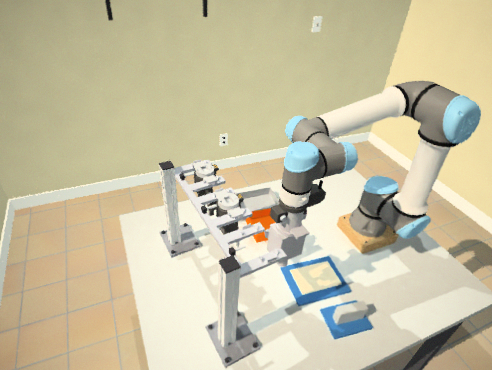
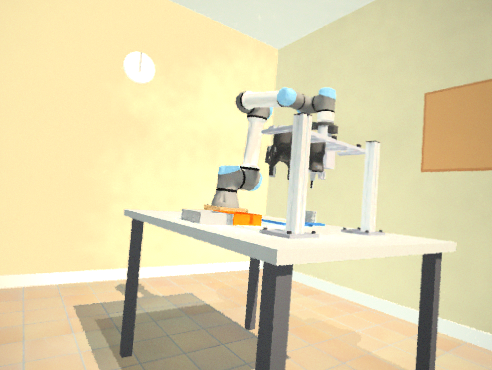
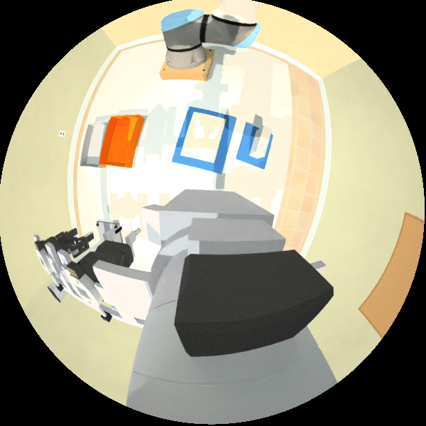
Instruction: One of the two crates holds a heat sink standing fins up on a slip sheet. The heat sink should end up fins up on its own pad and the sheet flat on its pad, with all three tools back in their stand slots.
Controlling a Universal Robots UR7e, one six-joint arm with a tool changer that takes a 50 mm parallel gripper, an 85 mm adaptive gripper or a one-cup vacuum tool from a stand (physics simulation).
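The grey heat sink stands on its small blue pad; its fins are too small to make out. The cream slip sheet lies flat inside the border of the larger blue pad. My arm carries the light grey parallel gripper, high above the table at the outer ends of the stand's near slot arms. Its finger gap is hidden. The adaptive gripper and the vacuum tool hang in the stand.
The tool stand has two posts and slot arms. The orange crate and the grey crate stand side by side beyond the stand. The robot base sits on a wooden block.
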